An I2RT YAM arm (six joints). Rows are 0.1 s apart.
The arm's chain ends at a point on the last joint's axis. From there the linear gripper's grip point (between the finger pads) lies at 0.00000 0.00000 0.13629 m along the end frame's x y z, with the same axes.
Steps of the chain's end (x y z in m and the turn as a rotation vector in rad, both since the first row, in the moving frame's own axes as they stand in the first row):
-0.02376 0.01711 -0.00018 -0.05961 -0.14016 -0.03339
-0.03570 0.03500 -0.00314 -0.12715 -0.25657 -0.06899
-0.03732 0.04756 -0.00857 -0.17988 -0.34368 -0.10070
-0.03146 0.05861 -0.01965 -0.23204 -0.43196 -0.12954
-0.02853 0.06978 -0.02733 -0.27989 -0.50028 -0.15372
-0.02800 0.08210 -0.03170 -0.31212 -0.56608 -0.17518
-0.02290 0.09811 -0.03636 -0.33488 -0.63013 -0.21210
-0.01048 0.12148 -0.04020 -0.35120 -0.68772 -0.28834
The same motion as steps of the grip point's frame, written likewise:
-0.04265 0.02552 -0.00176 -0.05961 -0.14016 -0.03339
-0.06957 0.05328 -0.00869 -0.12715 -0.25657 -0.06899
-0.08170 0.07375 -0.01869 -0.17988 -0.34368 -0.10070
-0.08584 0.09263 -0.03569 -0.23204 -0.43196 -0.12954
-0.08993 0.11081 -0.04907 -0.27989 -0.50028 -0.15372
-0.09592 0.12804 -0.05913 -0.31212 -0.56608 -0.17518
-0.09644 0.14835 -0.06949 -0.33488 -0.63013 -0.21210
-0.08743 0.17687 -0.07859 -0.35120 -0.68772 -0.28834

